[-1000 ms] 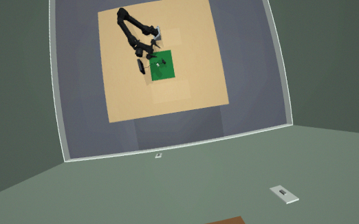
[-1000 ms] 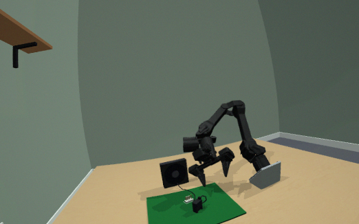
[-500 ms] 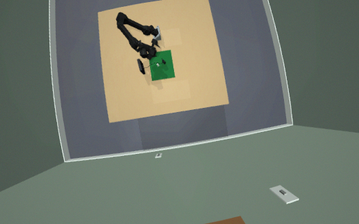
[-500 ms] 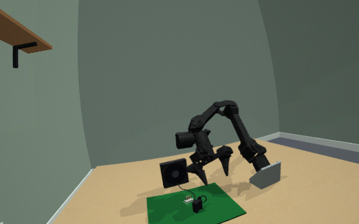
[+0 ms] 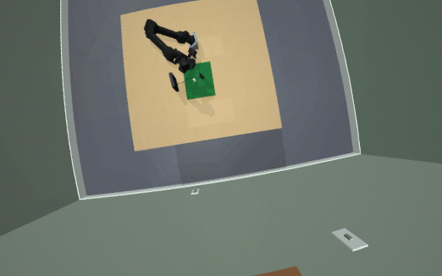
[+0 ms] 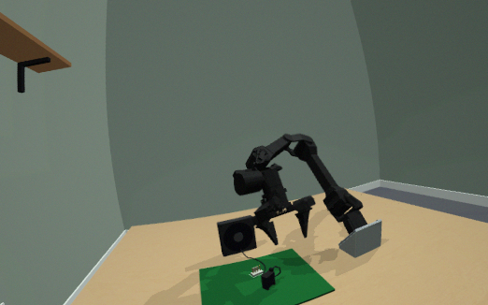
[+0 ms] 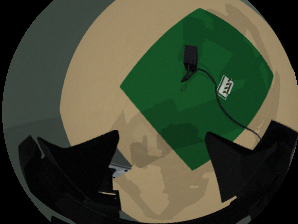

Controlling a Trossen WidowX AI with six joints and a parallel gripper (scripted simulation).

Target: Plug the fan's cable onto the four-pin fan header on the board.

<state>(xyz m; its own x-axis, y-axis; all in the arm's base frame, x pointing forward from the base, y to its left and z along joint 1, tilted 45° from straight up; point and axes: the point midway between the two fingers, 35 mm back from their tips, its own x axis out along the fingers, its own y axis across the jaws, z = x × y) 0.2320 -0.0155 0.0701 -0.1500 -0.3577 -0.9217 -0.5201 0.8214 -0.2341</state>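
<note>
Right now my gripper tip is 90 mm short of the dark fan plug, 60 mm above it and 40 mm to the right of it. The rest, counted from my gripper tip: pale four-pin header 100 mm ahead, 90 mm below, 30 mm to the right; green board 110 mm ahead, 100 mm below, 10 mm to the left; black fan 180 mm to the right, 90 mm ahead, 30 mm below.
</note>
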